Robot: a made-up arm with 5 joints. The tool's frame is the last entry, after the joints.
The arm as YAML. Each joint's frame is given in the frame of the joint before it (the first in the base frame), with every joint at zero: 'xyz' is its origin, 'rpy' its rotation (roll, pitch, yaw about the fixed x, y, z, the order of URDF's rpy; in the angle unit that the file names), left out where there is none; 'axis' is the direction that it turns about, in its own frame. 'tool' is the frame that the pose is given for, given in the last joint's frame.
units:
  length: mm
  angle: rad
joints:
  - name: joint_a
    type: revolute
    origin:
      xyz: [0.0, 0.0, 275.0]
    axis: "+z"
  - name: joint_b
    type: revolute
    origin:
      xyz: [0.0, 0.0, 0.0]
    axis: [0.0, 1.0, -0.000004]
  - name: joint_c
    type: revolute
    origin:
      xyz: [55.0, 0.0, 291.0]
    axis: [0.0, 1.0, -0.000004]
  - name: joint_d
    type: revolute
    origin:
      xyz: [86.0, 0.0, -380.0]
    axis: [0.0, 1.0, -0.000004]
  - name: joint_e
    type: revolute
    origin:
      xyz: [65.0, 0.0, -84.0]
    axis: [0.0, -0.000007, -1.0]
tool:
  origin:
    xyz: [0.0, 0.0, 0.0]
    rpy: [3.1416, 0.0, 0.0]
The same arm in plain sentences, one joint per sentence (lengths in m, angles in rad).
The arm has five revolute joints in a row. What follows holds with every joint at zero, and every direction is one of the base frame's.
Joint 1 sits 0.2750 m along +z from the base frame's origin and rotates about +z.
Joint 2 sits at the same point as joint 1 and rotates about +y.
Joint 3 sits 0.0550 m along +x and 0.2910 m along +z from joint 2 and rotates about +y.
Joint 4 sits 0.0860 m along +x and 0.3800 m along -z from joint 3 and rotates about +y.
Joint 5 sits 0.0650 m along +x and 0.0840 m along -z from joint 4 and rotates about -z.
The tool frame, which is the frame that the pose is given for, sits at the same point as joint 5; its axes are the base frame's turned by roll -3.1416, pitch 0.0000 and yaw 0.0000 rad (as in URDF: about the fixed x, then y, then z).

